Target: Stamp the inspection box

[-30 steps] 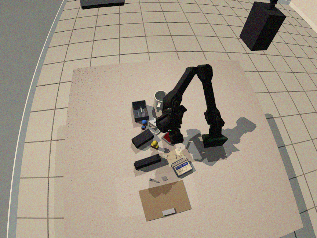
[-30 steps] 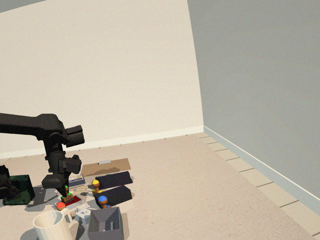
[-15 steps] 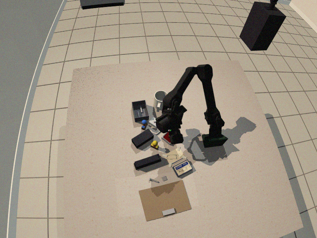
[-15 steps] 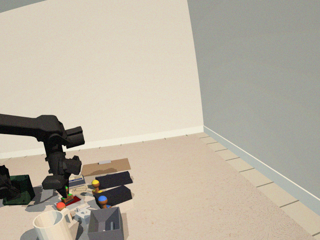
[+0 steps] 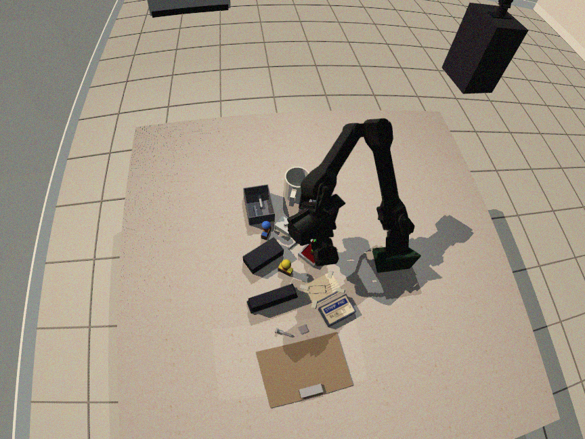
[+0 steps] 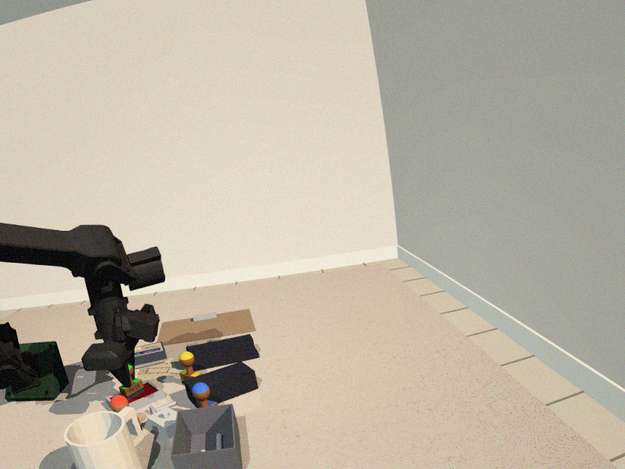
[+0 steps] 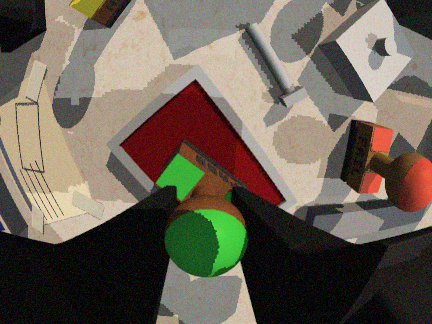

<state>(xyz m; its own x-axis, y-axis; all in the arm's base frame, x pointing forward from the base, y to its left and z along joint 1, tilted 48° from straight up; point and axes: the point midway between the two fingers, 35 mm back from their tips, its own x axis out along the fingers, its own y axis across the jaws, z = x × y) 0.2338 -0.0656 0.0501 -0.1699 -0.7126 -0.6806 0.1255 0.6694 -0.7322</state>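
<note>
My gripper tip is right at the green stamp. Round my gripper tip: red stamp 10 cm to the right, 2 cm below; then yellow stamp 10 cm ahead, 4 cm to the left, 2 cm below; then ink pad 3 cm below.
</note>
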